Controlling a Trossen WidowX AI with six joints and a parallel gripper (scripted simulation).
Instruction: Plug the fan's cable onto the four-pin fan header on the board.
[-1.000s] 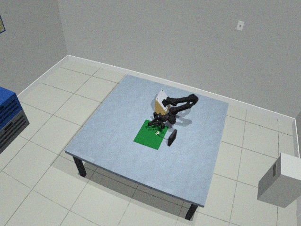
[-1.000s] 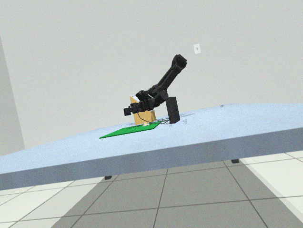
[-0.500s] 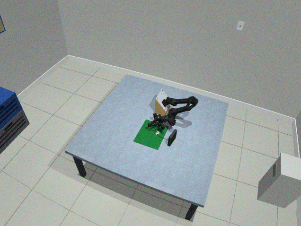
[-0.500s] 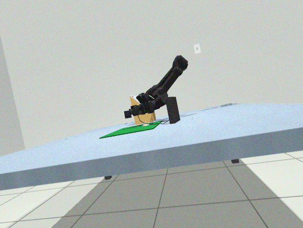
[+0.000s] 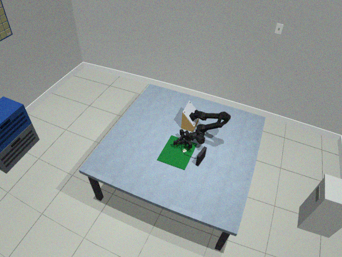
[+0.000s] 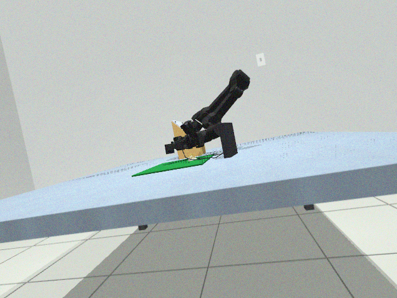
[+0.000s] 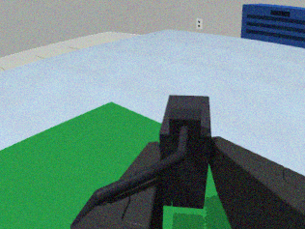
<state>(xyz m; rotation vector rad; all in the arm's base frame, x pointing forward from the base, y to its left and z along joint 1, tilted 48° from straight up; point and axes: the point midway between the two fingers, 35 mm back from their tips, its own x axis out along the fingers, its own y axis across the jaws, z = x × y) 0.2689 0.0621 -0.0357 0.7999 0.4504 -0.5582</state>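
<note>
My gripper tip is now 80 mm above the green board, 30 mm to the right of it and 30 mm short of it. Round my gripper tip: black fan 230 mm to the left, 30 mm ahead, 10 mm below; black fan plug 10 mm to the right, 10 mm below; white four-pin header 80 mm to the left, 70 mm below.
</note>
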